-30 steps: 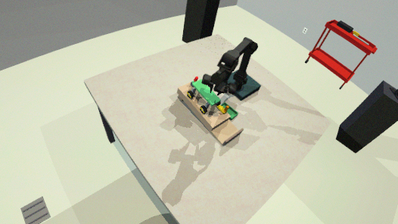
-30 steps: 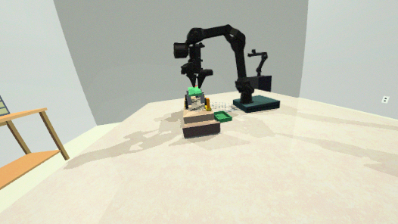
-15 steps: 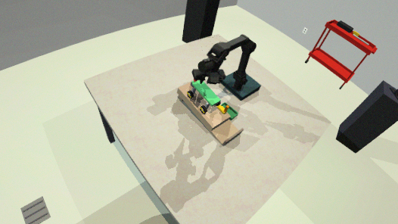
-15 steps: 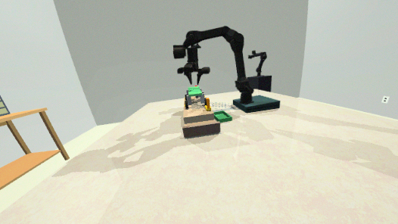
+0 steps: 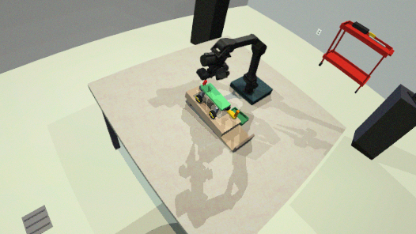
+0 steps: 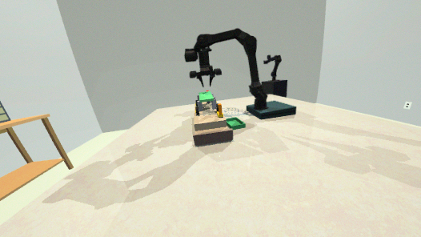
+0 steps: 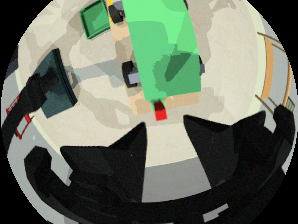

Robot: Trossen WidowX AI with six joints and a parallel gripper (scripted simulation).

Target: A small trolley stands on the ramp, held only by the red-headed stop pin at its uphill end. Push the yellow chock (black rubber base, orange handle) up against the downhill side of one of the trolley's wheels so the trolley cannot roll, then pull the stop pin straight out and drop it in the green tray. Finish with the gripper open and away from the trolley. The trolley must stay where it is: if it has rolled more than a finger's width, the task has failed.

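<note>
Now: gripper tip 1 cm past the red-headed stop pin, 2 cm to the left of it and 6 cm above it. From my gripper tip the other things lie so: yellow chock (21 cm to the left, 12 cm below); green tray (7 cm behind, 22 cm to the left, 20 cm below); green-topped trolley (4 cm ahead, 9 cm to the left, 9 cm below).
</note>
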